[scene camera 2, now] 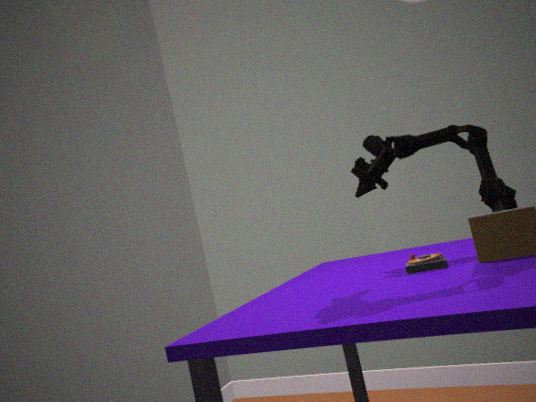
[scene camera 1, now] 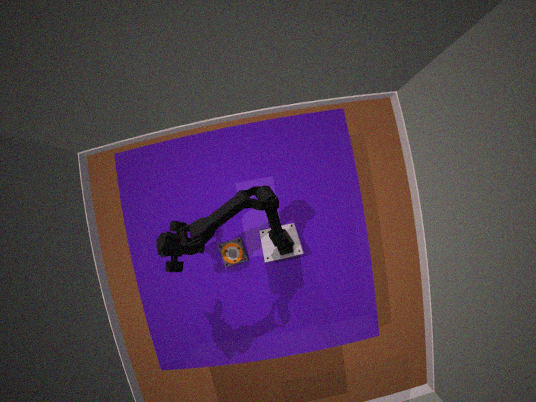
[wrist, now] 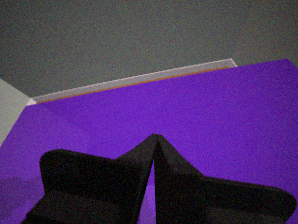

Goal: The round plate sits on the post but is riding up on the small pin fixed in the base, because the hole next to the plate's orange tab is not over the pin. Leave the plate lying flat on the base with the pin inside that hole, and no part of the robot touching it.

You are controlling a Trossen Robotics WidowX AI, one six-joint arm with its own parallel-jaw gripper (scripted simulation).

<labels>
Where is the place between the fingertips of my gripper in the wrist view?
At 156, 138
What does my gripper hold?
Nothing.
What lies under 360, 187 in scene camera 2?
My gripper.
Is my gripper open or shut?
Shut.
</labels>
